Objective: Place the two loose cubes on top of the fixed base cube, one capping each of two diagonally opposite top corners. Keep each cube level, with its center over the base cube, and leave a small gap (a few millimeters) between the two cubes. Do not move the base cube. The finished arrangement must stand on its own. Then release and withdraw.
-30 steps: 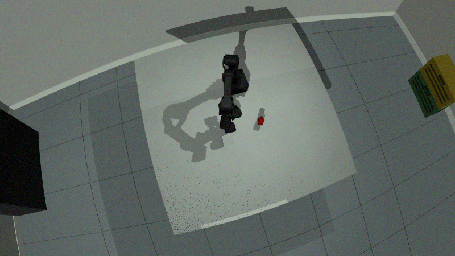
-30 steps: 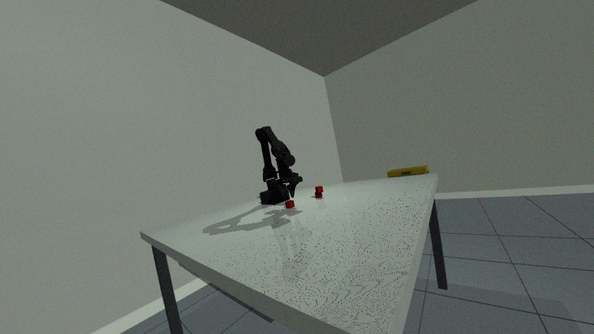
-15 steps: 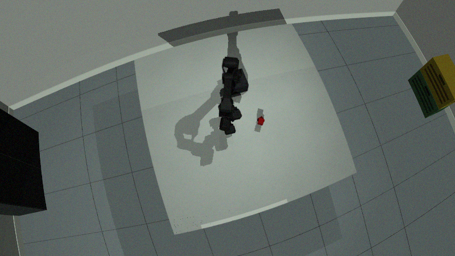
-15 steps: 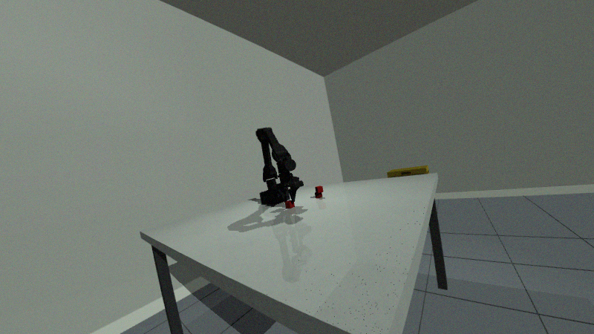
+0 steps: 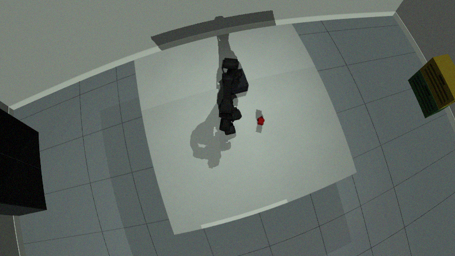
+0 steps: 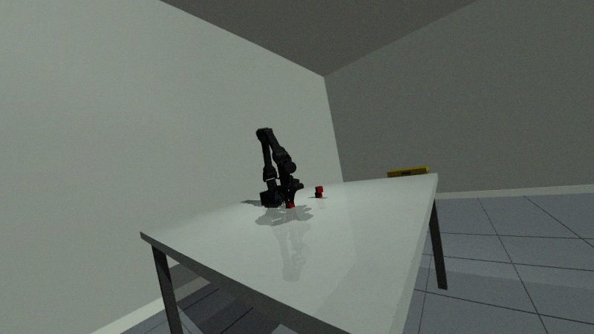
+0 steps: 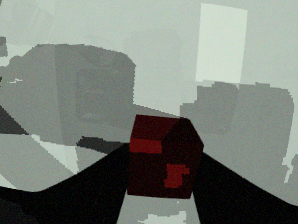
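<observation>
Now: the red cube 21 cm to the left of my gripper tip, 4 cm ahead of it and 3 cm above it.
</observation>
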